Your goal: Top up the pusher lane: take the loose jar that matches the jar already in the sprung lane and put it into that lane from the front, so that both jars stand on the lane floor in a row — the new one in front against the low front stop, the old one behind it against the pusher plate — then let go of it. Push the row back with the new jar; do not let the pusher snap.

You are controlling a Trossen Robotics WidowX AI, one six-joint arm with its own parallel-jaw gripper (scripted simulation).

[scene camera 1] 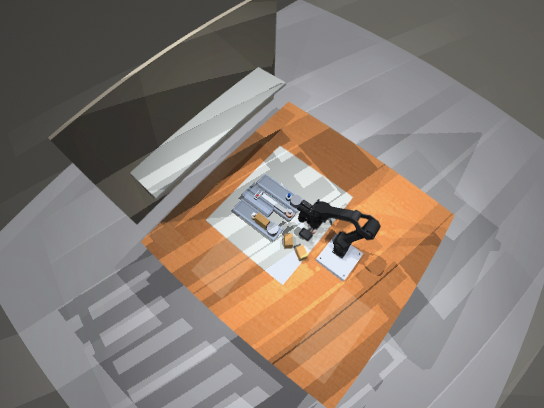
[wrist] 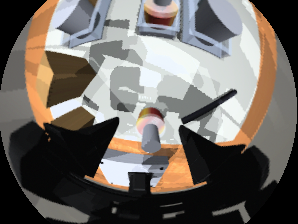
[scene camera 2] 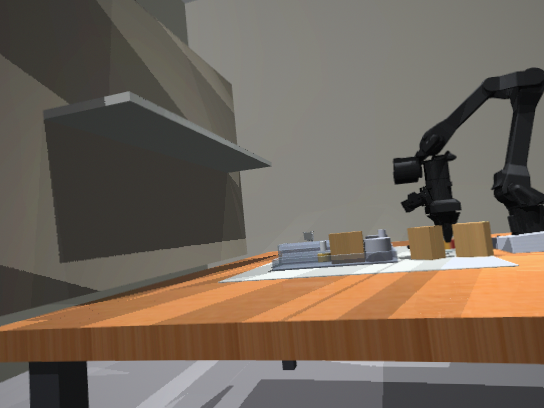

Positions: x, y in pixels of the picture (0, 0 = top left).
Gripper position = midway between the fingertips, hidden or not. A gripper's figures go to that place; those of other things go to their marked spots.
The gripper point(scene camera 2: 445, 241) is 105 cm from the lens. A brown box point(scene camera 2: 348, 242): 90 cm from the lens. A shelf point(scene camera 2: 126, 117): 88 cm from the lens.
